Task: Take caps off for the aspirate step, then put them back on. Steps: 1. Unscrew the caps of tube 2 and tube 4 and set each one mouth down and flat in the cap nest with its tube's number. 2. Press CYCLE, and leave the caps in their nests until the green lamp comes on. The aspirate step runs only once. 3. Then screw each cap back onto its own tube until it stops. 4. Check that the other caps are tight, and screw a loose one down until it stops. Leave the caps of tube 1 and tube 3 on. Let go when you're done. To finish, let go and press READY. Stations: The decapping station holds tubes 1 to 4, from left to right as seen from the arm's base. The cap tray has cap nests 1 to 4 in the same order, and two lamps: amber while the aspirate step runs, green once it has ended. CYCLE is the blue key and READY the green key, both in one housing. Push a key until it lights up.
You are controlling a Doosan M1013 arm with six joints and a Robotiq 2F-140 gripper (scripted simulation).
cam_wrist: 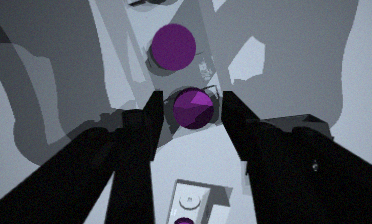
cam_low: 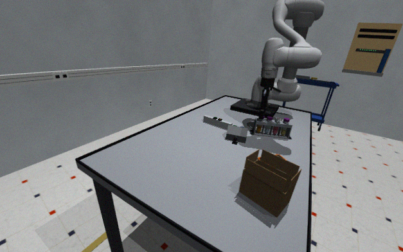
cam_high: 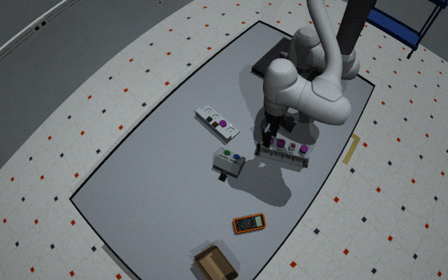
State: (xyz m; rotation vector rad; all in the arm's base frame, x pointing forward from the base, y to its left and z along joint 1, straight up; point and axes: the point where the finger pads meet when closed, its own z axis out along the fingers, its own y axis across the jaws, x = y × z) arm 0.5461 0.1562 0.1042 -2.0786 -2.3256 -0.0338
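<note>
Right now the purple cap is 50 mm to the left of my hand, 30 mm below it and 20 mm behind it. The rest, counted from my hand: green key (140 mm ahead, 120 mm to the right, 80 mm below); blue key (130 mm ahead, 80 mm below, 70 mm to the right); key housing (150 mm ahead, 90 mm to the right, 90 mm below).
</note>
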